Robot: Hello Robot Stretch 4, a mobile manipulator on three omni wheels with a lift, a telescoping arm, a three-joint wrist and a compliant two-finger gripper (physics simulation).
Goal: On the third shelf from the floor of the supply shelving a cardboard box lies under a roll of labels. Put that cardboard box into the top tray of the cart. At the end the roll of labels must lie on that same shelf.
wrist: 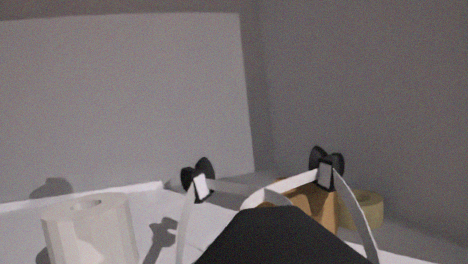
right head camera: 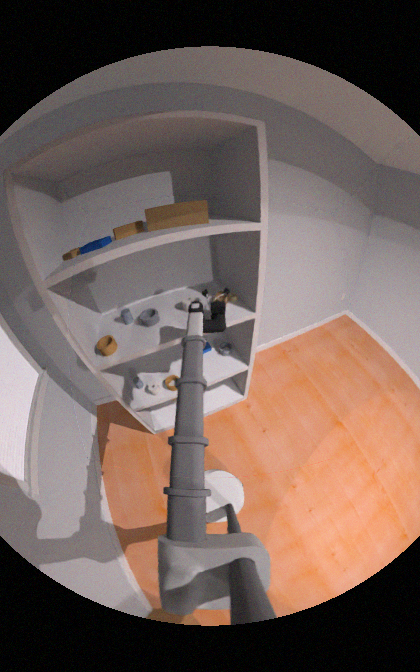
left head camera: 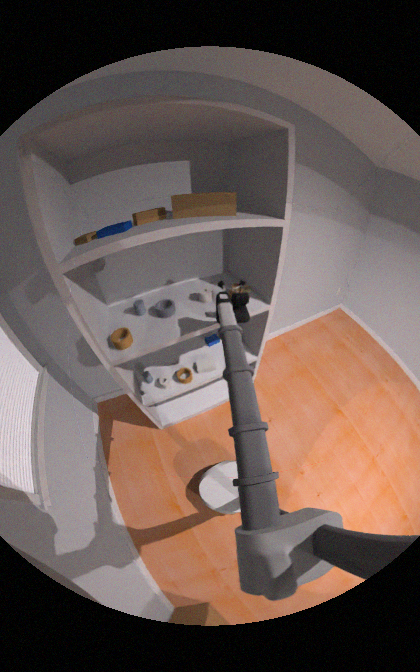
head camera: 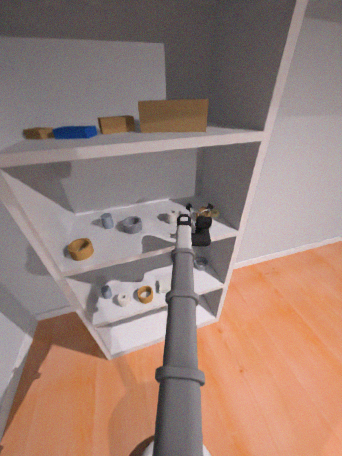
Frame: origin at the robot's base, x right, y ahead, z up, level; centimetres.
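Seen in the pictures: gripper, between the fingertips: (wrist: 260,167) (head camera: 199,205).
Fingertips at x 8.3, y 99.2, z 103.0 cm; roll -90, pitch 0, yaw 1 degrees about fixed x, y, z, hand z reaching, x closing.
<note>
Pixels of each thing's top centre, then the offset from my fingertips to it. "spot": a spot on its surface instead. Level surfaces: height alone.
- cardboard box, centre of its top: (wrist: 294,192) (head camera: 204,210) dx +2.7, dy -3.5, dz -1.7 cm
- third shelf, height of its surface: dz -6.7 cm
- white roll, centre of its top: (wrist: 86,204) (head camera: 172,211) dx -15.0, dy -6.5, dz -0.7 cm
- yellowish roll, centre of its top: (wrist: 356,197) (head camera: 215,211) dx +9.7, dy +0.3, dz -4.2 cm
- grey roll, centre of its top: (head camera: 131,221) dx -35.9, dy -14.9, dz -1.9 cm
- grey-blue cylinder, centre of its top: (head camera: 105,215) dx -49.9, dy -13.4, dz +0.3 cm
- brown ring, centre of its top: (head camera: 79,244) dx -54.4, dy -34.7, dz -1.7 cm
- large brown box, centre of its top: (head camera: 174,100) dx -13.3, dy -5.6, dz +49.0 cm
- blue box, centre of its top: (head camera: 74,127) dx -48.3, dy -20.2, dz +42.0 cm
- shelving's right side panel, a spot on its surface: (head camera: 220,175) spot: dx +11.0, dy +7.0, dz +14.7 cm
The cardboard box (wrist: 327,210) (head camera: 202,212) lies on the third shelf (head camera: 112,250) near its right side. In the wrist view the gripper's body and right finger hide much of it. A white roll (wrist: 90,230) (head camera: 172,217) (left head camera: 205,296) stands left of the box, apart from it. A yellowish roll (wrist: 371,207) (head camera: 215,214) stands to its right; I cannot tell which is the roll of labels. No roll shows on the visible part of the box. My gripper (wrist: 260,167) (head camera: 199,206) (right head camera: 215,292) is open, its fingers apart above the shelf. The cart does not show.
The same shelf holds a grey roll (head camera: 133,224), a grey-blue cylinder (head camera: 107,220) and a brown ring (head camera: 81,249). The shelf above bears a large brown box (head camera: 173,116) and a blue box (head camera: 75,132). The shelving's right side panel (head camera: 220,175) stands close beside the gripper.
</note>
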